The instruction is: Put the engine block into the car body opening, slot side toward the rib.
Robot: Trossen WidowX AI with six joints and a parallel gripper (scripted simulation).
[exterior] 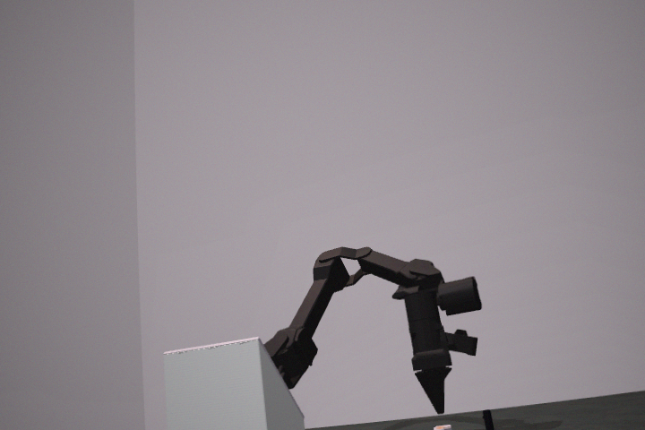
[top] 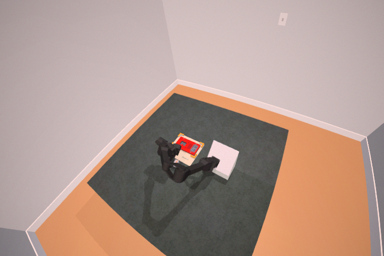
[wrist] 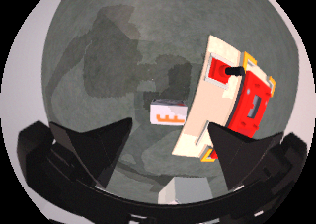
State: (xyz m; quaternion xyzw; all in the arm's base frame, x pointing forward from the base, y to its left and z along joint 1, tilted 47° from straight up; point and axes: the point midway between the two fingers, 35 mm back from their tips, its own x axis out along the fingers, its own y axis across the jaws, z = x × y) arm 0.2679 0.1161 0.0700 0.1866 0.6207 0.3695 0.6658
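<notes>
Right now my gripper tip is 1 cm past the engine block and 5 cm above it.
</notes>
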